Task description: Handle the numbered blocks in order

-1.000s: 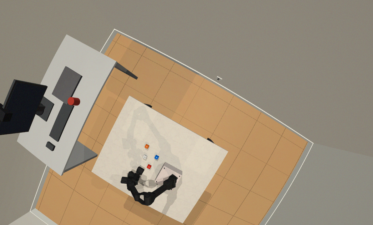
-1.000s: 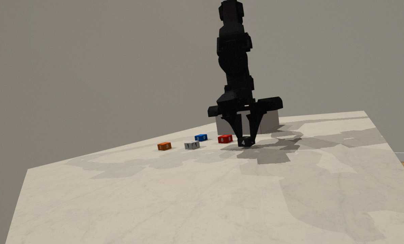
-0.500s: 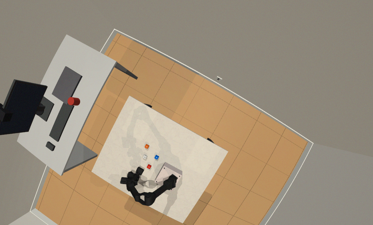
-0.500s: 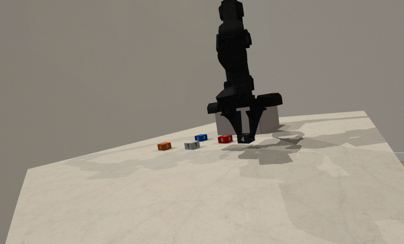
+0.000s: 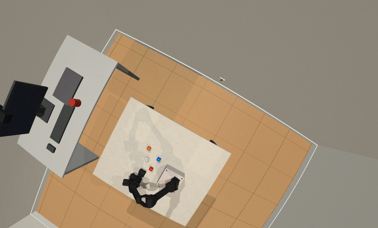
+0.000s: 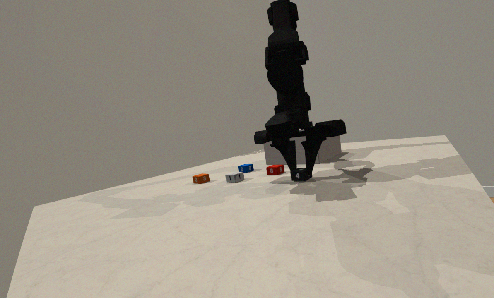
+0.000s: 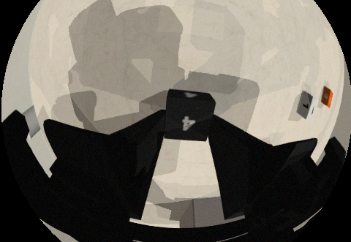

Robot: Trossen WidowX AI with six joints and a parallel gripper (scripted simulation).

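Now: the black block right at my gripper tip. The rest, counted from my gripper tip: blue block: 23 cm to the right, 3 cm behind; white block: 16 cm to the right, 6 cm ahead; red block: 11 cm to the right, 3 cm behind.
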